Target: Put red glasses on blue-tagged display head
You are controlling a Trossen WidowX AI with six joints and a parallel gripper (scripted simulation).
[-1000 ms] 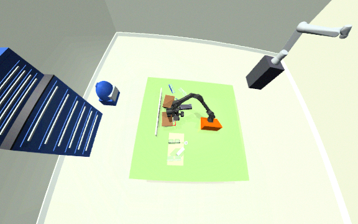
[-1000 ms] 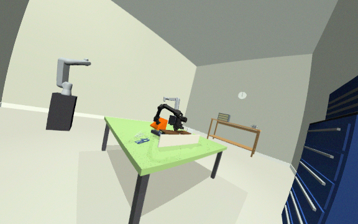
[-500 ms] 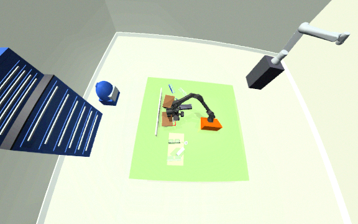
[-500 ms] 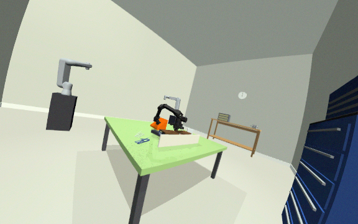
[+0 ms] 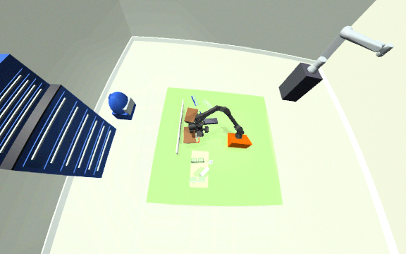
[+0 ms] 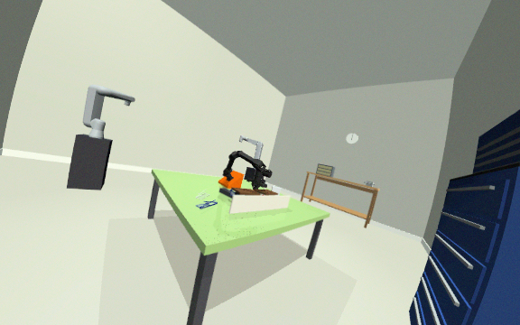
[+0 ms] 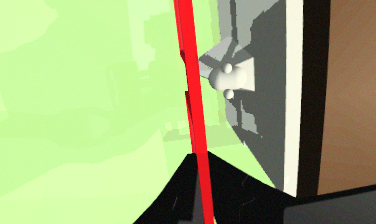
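Now: the display head 6 cm ahead of my gripper tip, 4 cm to the left of it and 1 cm below it. The rest, counted from my gripper tip: white peg (15 cm behind, 28 cm to the left, 4 cm below); then long white panel (20 cm ahead, 6 cm to the right, 1 cm below); then dark case (12 cm behind, 17 cm to the right, 5 cm below).
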